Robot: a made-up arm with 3 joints. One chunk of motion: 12 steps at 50 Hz.
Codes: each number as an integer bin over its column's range. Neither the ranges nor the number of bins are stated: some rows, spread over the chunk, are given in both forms.
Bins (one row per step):
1: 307 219 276 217 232 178
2: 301 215 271 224 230 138
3: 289 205 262 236 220 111
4: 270 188 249 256 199 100
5: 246 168 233 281 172 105
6: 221 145 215 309 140 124
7: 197 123 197 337 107 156
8: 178 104 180 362 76 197
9: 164 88 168 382 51 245
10: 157 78 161 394 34 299
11: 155 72 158 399 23 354
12: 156 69 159 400 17 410
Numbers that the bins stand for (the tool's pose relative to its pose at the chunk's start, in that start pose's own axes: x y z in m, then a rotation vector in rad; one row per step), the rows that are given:
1: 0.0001 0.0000 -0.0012 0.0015 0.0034 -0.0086
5: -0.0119 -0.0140 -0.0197 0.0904 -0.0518 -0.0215
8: -0.0252 -0.0315 -0.0425 0.2030 -0.1401 -0.0053
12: -0.0295 -0.0411 -0.0515 0.2558 -0.1944 0.0322
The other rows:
2: -0.0011 -0.0011 -0.0033 0.0112 0.0015 -0.0157
3: -0.0034 -0.0038 -0.0072 0.0279 -0.0077 -0.0205
4: -0.0072 -0.0085 -0.0128 0.0557 -0.0270 -0.0224
6: -0.0168 -0.0203 -0.0274 0.1293 -0.0812 -0.0182
7: -0.0214 -0.0263 -0.0352 0.1682 -0.1116 -0.0125
9: -0.0279 -0.0359 -0.0477 0.2308 -0.1631 0.0032
10: -0.0293 -0.0386 -0.0507 0.2474 -0.1787 0.0127
11: -0.0297 -0.0403 -0.0520 0.2544 -0.1888 0.0223

